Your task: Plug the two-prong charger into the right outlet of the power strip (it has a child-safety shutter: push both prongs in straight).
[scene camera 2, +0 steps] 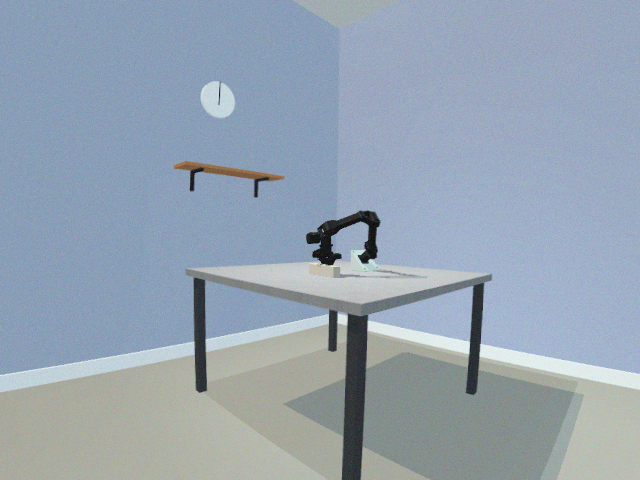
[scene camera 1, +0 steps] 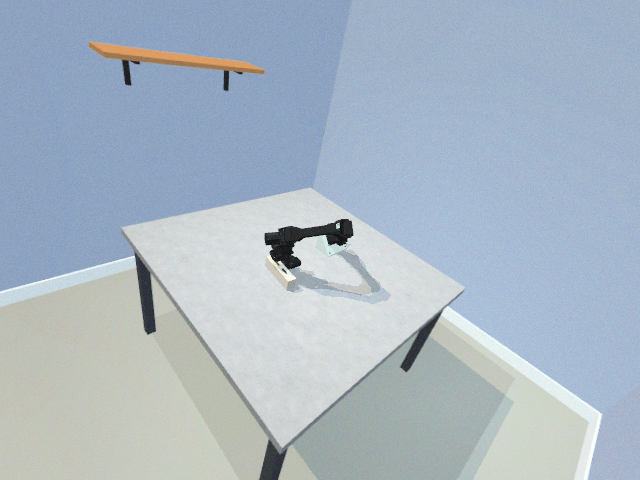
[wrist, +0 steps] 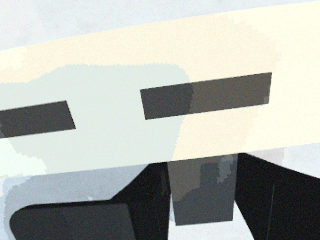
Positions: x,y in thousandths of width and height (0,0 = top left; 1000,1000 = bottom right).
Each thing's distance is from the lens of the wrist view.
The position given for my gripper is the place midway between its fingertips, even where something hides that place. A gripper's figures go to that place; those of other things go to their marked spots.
my gripper (wrist: 602,644): 11 cm
dark grey charger (wrist: 633,790): 9 cm
